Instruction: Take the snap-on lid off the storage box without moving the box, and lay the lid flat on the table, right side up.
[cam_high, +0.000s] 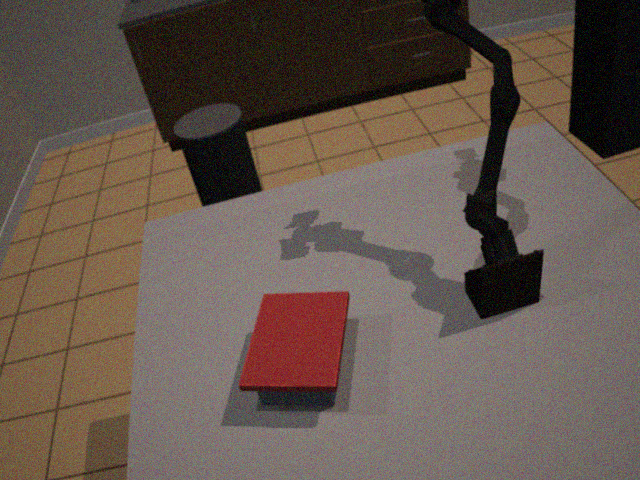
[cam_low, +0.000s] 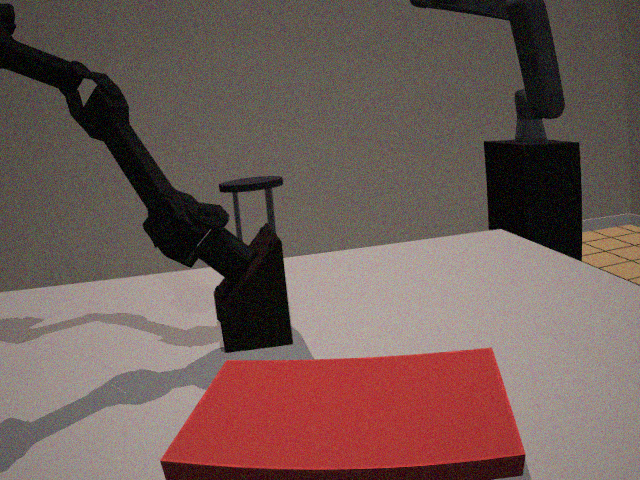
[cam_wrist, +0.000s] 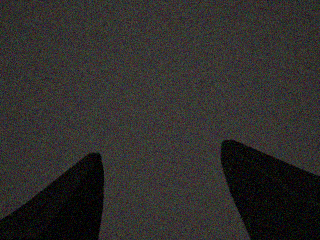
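My gripper tip is 56 cm short of the lid, 52 cm to the right of it and 64 cm above it. From my gripper tip the other things lie so: storage box: 56 cm ahead, 52 cm to the left, 69 cm below.
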